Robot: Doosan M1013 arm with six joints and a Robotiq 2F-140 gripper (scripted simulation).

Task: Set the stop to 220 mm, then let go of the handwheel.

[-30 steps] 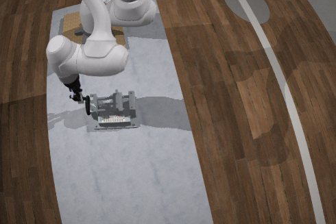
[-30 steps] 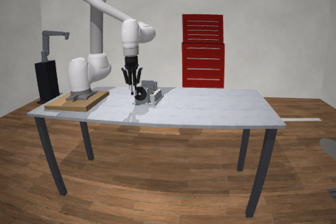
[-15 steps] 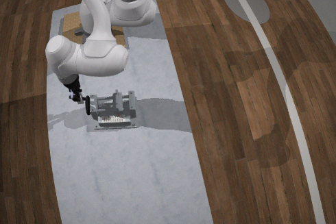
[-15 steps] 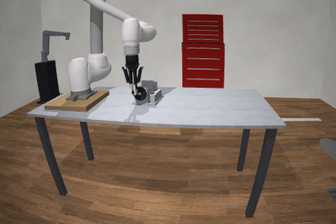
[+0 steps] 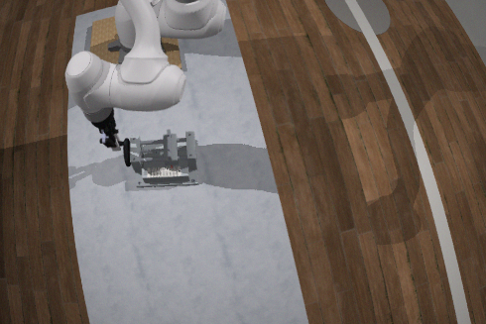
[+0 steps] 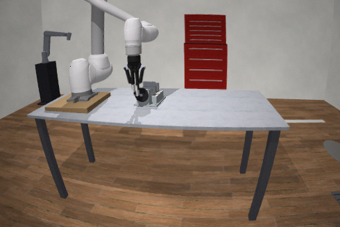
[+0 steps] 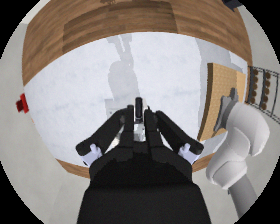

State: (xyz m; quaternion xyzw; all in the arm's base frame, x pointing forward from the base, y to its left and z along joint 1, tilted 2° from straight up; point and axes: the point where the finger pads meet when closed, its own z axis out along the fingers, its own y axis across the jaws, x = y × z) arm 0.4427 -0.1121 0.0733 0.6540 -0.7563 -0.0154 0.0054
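My gripper is now 20 mm to the right of the black handwheel, 20 mm above it and 10 mm short of it. Round my hand: grey stop fixture 170 mm to the left, 60 mm ahead, 20 mm below.
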